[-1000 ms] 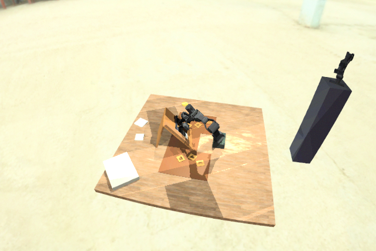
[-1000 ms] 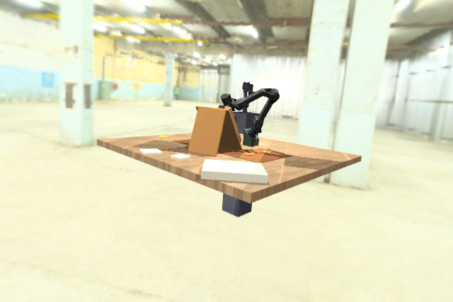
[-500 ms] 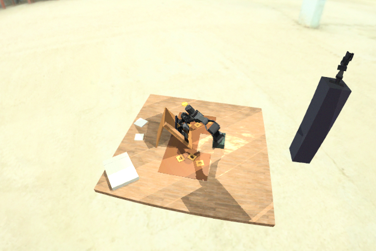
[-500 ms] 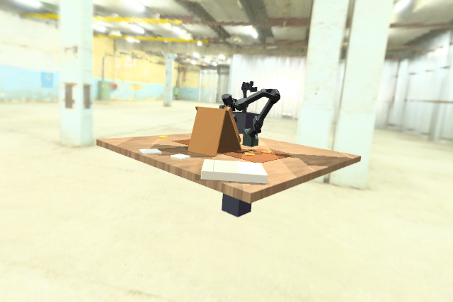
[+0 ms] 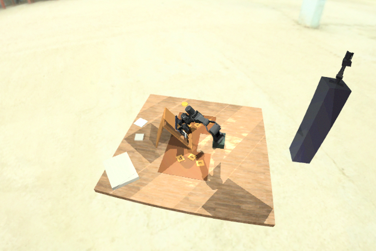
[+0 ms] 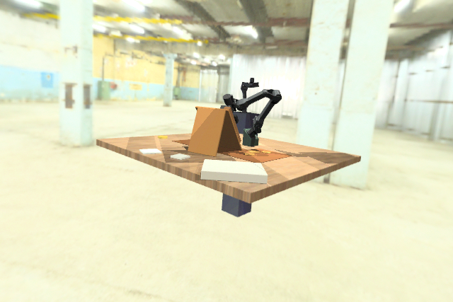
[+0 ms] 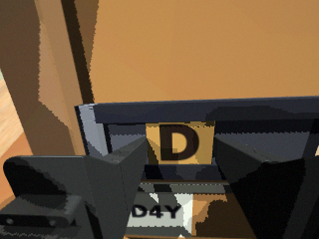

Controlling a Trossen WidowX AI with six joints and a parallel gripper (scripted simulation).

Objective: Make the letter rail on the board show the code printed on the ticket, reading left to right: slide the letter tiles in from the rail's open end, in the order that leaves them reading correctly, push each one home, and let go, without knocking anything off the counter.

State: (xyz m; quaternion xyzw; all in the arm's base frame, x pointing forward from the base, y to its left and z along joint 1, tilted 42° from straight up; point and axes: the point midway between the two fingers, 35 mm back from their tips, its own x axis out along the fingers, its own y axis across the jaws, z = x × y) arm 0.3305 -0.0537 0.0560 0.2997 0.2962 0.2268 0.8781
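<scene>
The white ticket is 60 mm behind my gripper tip, 10 mm to the left of it and 70 mm below it. From my gripper tip the other things lie so: yellow disc: 50 mm ahead, 530 mm to the right, 150 mm below; then brown mat: 150 mm behind, 150 mm below; then yellow letter tile: right at my gripper tip.
</scene>
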